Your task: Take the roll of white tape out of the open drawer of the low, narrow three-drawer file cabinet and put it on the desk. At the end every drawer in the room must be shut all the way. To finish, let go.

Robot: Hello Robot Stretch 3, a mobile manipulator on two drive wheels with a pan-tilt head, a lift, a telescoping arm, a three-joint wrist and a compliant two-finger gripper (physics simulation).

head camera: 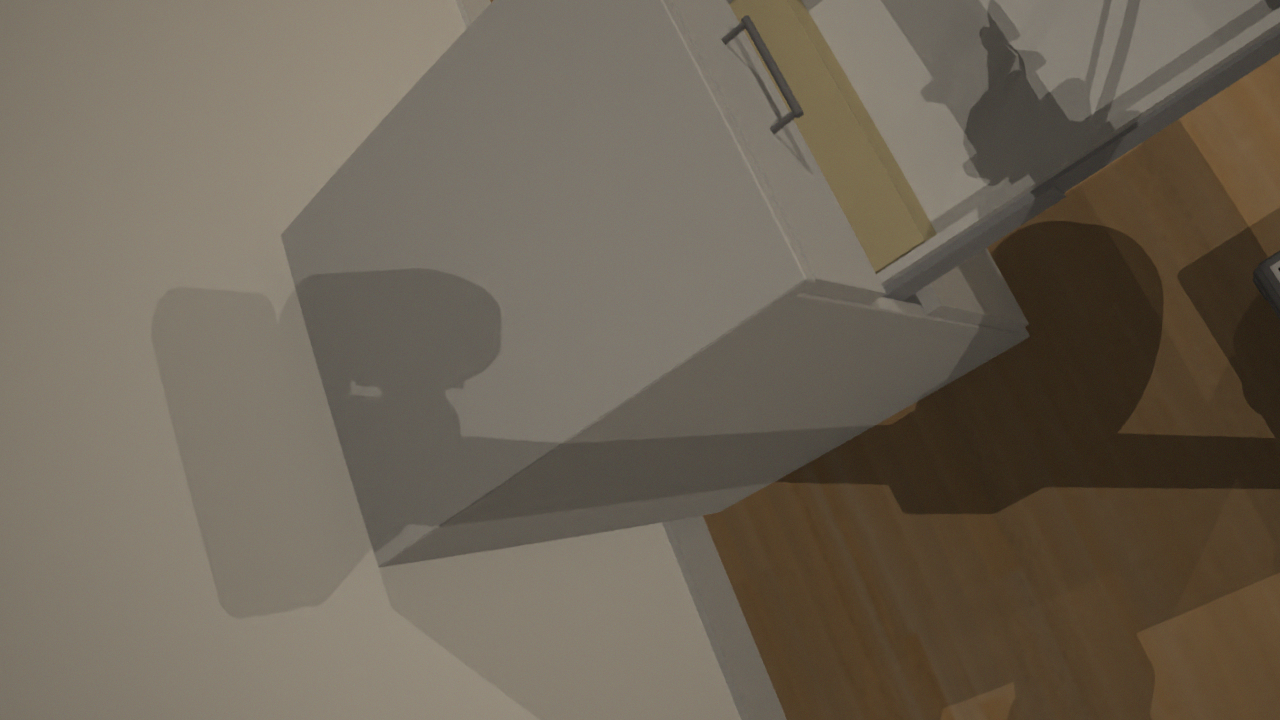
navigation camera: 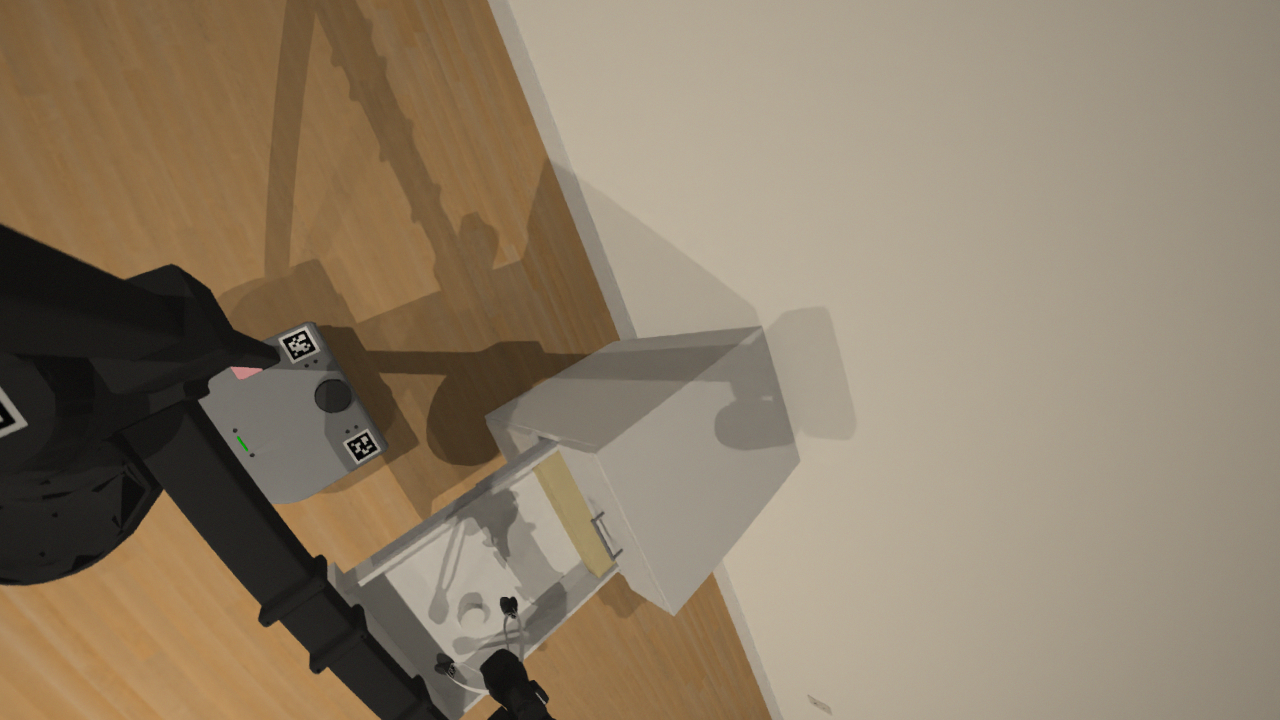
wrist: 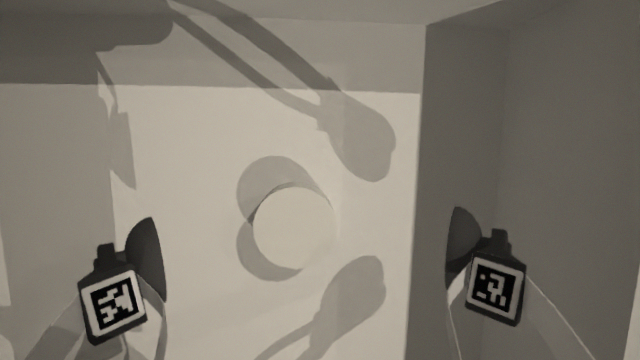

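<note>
The roll of white tape (navigation camera: 474, 615) (wrist: 294, 227) shows as a pale disc on the floor of the open drawer (head camera: 881, 71) (navigation camera: 393, 613) (wrist: 460, 125), toward the drawer's front end. My gripper (navigation camera: 477, 635) (wrist: 306, 240) is open above the roll, with one finger on each side of it in the wrist view and nothing between the fingers. The low file cabinet (head camera: 537, 223) (navigation camera: 698, 429) stands against the wall. A dark handle (head camera: 774, 71) (navigation camera: 606, 535) is on its front above the open drawer. The desk does not show in these views.
A yellow strip (head camera: 841, 134) (navigation camera: 572, 514) crosses the drawer's cabinet end. My base (navigation camera: 286, 465) stands on the wood floor beside the drawer. My arm (navigation camera: 241, 510) reaches past the drawer's front end. The wall (head camera: 134, 179) (navigation camera: 984, 268) is behind the cabinet. Shadows fall across the drawer.
</note>
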